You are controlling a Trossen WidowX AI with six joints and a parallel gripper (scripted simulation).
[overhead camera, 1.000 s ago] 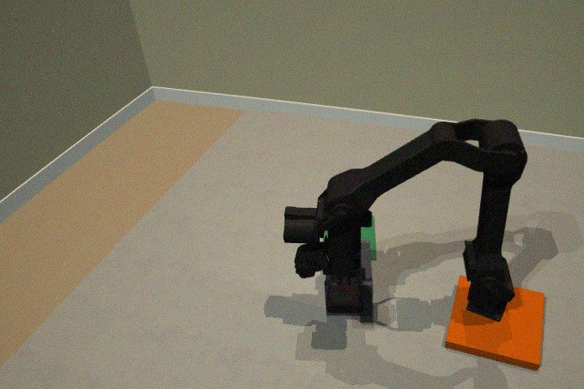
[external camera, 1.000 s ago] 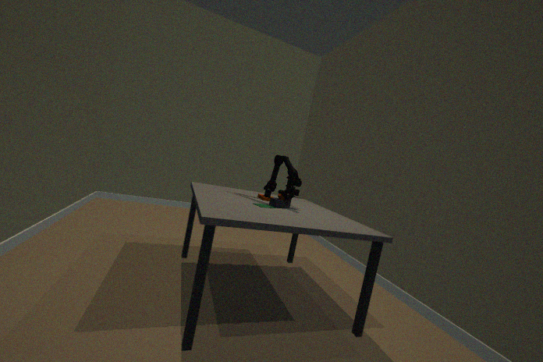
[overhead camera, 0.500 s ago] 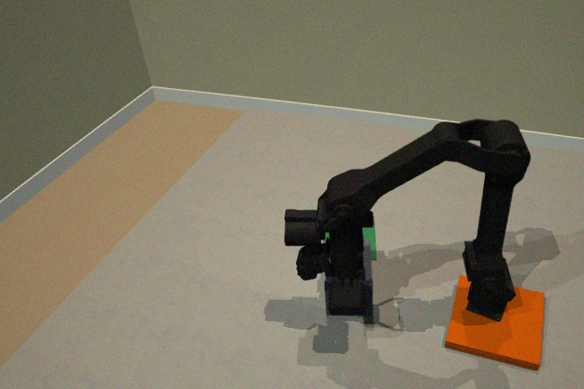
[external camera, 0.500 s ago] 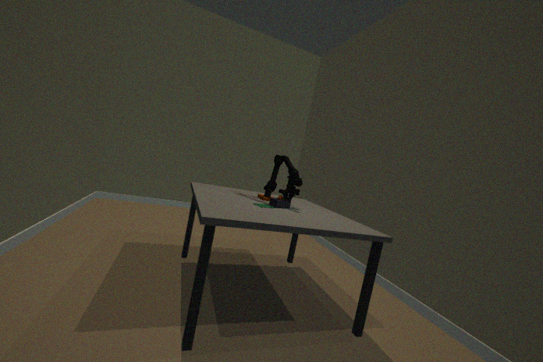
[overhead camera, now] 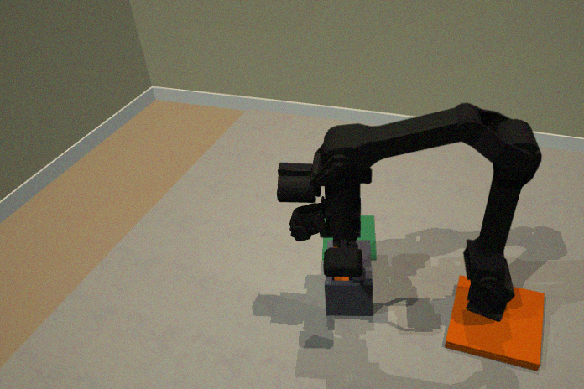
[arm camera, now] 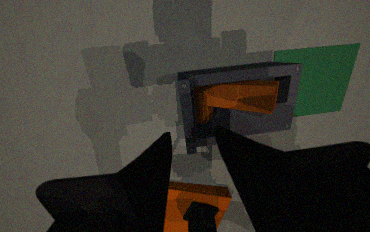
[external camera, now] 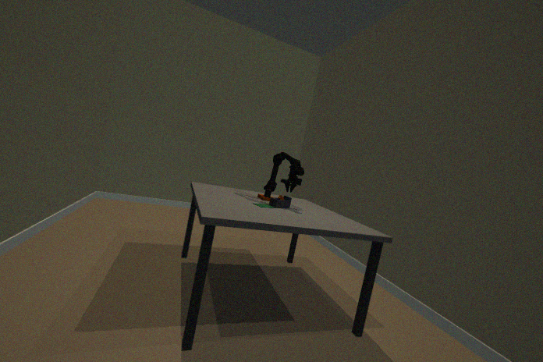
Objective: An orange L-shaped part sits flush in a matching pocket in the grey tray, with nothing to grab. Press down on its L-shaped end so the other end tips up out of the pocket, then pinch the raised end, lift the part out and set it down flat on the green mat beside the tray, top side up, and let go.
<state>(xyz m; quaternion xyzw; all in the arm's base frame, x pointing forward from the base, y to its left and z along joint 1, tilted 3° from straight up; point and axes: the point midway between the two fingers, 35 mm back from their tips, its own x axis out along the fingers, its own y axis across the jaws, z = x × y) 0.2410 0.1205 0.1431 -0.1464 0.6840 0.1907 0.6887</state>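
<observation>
Right now my gripper tip is 9 cm above the orange L-shaped part, 4 cm to the left of it and 1 cm short of it. From my gripper tip the other things lie so: green mat 20 cm to the right, 14 cm below, 10 cm ahead.
</observation>
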